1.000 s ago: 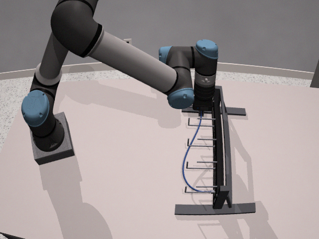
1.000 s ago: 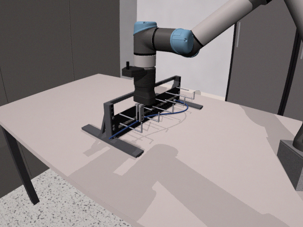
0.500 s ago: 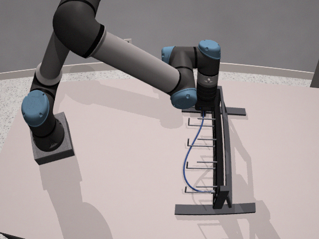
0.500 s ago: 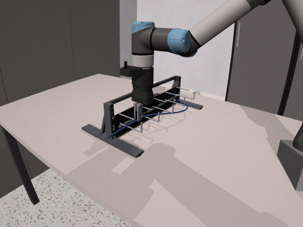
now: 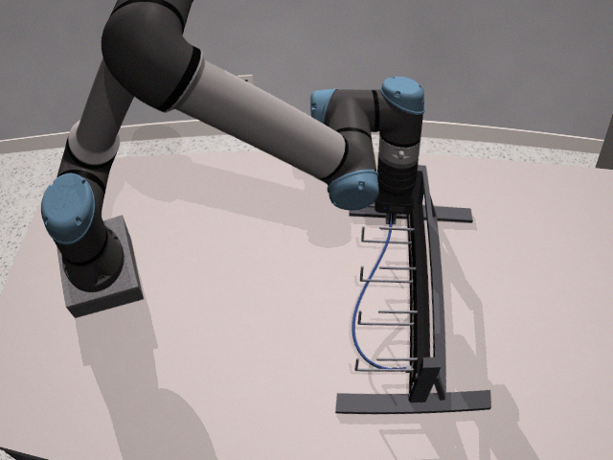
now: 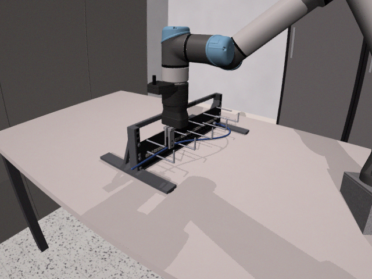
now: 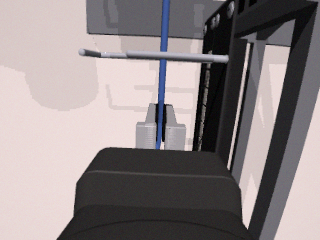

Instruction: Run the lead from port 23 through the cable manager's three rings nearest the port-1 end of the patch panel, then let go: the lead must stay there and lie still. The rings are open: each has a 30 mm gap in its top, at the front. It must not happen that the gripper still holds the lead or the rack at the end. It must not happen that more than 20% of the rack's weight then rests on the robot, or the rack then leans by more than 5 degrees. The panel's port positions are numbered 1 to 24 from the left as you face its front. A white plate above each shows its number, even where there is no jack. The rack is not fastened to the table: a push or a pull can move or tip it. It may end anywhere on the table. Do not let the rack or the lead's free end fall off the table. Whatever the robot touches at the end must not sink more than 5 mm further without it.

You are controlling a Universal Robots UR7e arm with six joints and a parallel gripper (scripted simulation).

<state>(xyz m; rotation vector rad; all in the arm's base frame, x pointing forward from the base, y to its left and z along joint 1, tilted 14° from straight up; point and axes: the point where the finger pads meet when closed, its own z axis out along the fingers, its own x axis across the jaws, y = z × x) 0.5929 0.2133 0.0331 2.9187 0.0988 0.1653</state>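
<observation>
Right now the rack is 150 mm to the right of my hand, 70 mm ahead of it and 20 mm below it.
</observation>
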